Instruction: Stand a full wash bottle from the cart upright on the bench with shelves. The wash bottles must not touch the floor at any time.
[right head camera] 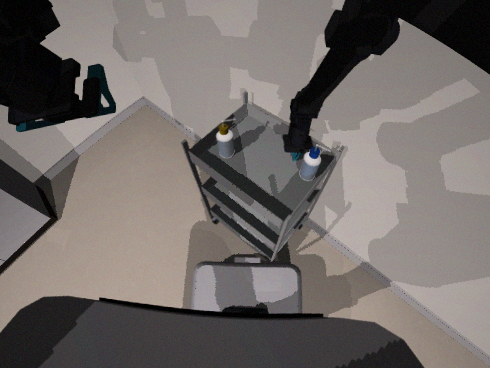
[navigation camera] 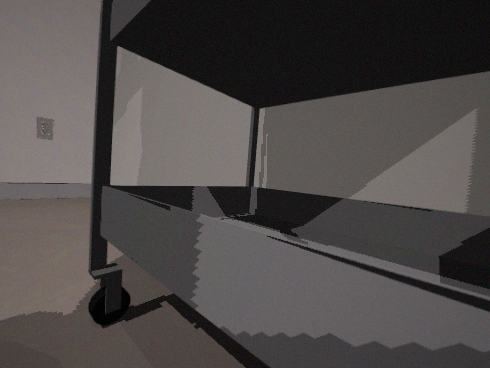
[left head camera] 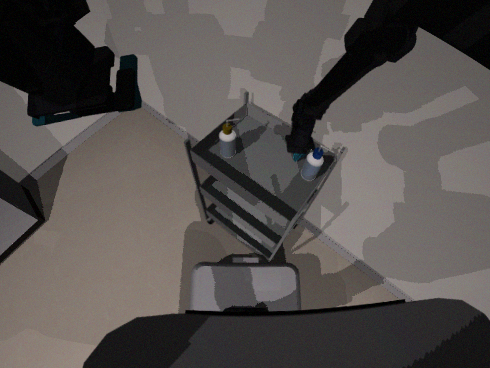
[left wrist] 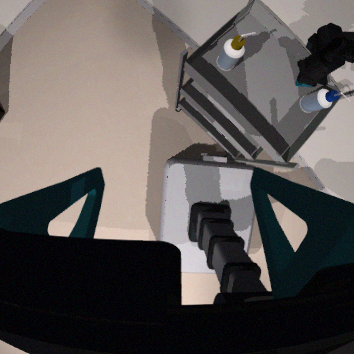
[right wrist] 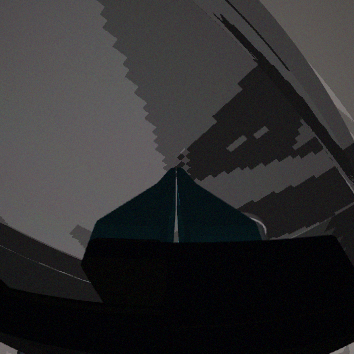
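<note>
A blue-capped wash bottle stands upright near the right corner of the cart's top tray. A yellow-capped wash bottle stands upright near its left corner. Both look grey-blue below white shoulders. My right gripper is shut and empty, low over the tray, close beside the blue-capped bottle. A pale curved edge shows behind its fingers in the right wrist view. My left gripper is open and empty, away from the cart.
A dark-edged, light-topped piece of furniture stands at the far left; I cannot tell whether it is the bench. My pale base is close to the cart's near corner. A wall rises behind the cart. A caster shows at floor level.
</note>
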